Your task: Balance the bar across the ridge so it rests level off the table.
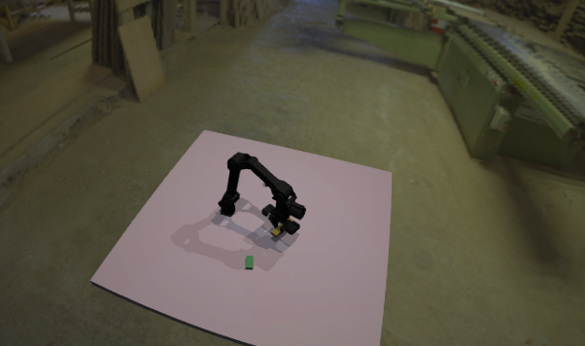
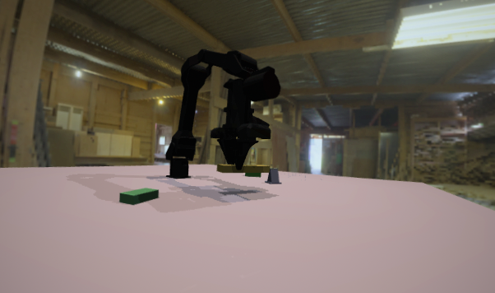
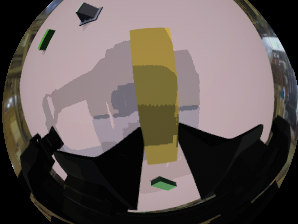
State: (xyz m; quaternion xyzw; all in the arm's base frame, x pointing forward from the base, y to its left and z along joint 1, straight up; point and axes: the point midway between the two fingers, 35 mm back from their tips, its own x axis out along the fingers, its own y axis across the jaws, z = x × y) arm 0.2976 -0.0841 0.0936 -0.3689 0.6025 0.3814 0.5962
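Right now my gripper tip is 1 cm short of the yellow bar and 2 cm to the right of it. The rest, counted from my gripper tip: green block 8 cm behind, 19 cm to the right, 5 cm below.
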